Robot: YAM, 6 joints.
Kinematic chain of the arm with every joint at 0, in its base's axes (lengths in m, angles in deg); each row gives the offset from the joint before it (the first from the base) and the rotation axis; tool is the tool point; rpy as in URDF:
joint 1: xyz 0 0 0.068 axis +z
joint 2: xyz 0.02 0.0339 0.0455 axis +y
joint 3: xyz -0.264 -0.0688 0 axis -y
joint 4: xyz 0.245 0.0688 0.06 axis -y
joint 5: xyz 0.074 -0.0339 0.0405 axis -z
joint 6: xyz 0.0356 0 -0.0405 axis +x
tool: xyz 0 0 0 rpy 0 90 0
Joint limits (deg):
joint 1: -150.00..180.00
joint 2: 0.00..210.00
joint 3: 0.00..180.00
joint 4: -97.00..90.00
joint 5: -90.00..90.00
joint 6: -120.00..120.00
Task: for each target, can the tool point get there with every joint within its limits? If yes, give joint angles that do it. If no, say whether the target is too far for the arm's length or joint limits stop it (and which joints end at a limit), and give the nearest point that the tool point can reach.
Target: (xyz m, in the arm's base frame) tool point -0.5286 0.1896 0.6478
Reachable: no: too far | nearest point -0.4382 0.1572 0.5530 | short by 0.135 m
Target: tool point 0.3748 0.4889 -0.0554
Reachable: yes | joints 52.24 187.87 148.64 26.44 -4.95 20.65
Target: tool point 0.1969 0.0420 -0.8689
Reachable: no: too far | nearest point 0.2235 0.0477 -0.3798 | short by 0.490 m
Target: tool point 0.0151 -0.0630 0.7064
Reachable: yes | joints -89.37 85.97 164.80 -32.14 -23.88 50.62
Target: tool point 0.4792 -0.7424 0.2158
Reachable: no: too far | nearest point 0.3479 -0.5390 0.1871 | short by 0.244 m
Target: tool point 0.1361 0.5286 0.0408
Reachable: yes | joints 72.12 171.44 151.96 -62.14 -67.14 24.53
